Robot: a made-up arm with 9 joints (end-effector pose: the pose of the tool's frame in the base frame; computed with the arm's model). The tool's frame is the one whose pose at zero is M. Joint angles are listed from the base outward.
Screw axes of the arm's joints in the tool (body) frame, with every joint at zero. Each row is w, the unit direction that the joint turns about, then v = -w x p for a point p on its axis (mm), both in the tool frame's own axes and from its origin. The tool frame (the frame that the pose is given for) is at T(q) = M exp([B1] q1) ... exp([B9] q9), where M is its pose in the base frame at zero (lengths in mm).
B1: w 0 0 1 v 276.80 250.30 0.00
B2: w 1 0 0 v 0.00 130.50 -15.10
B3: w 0 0 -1 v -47.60 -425.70 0.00
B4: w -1 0 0 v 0.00 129.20 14.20
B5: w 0 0 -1 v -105.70 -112.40 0.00
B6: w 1 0 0 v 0.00 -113.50 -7.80
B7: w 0 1 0 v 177.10 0.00 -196.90
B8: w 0 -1 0 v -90.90 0.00 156.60
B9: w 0 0 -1 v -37.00 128.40 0.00
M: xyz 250.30 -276.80 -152.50 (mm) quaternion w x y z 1 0 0 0
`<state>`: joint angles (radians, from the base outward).
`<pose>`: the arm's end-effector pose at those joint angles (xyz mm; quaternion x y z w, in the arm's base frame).
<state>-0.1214 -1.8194 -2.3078 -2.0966 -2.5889 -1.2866 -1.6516 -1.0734 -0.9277</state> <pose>-320.9 -616.7 -326.0 0.2774 -0.4776 0.5111 0.6586</pose>
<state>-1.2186 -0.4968 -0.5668 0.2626 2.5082 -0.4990 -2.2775 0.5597 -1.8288</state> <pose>263.1 19.5 -772.5 0.5433 -0.8253 -0.1211 0.0949</pose>
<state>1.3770 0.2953 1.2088 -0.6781 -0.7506 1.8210 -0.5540 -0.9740 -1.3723</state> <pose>593.6 47.3 -332.9 -0.8648 0.2777 -0.3913 0.1476</pose>
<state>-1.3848 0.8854 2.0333 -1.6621 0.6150 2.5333 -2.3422 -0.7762 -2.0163</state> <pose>-163.4 -53.2 -157.3 0.1621 -0.0248 0.4226 0.8913</pose>
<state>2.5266 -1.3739 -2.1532 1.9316 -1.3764 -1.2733 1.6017 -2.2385 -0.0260</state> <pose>544.5 22.0 -444.1 0.4292 -0.6810 0.4263 0.4127</pose>
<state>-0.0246 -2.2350 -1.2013 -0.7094 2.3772 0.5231 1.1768 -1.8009 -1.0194</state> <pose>-354.7 -755.5 -312.2 0.5356 0.1725 -0.3606 0.7439</pose>
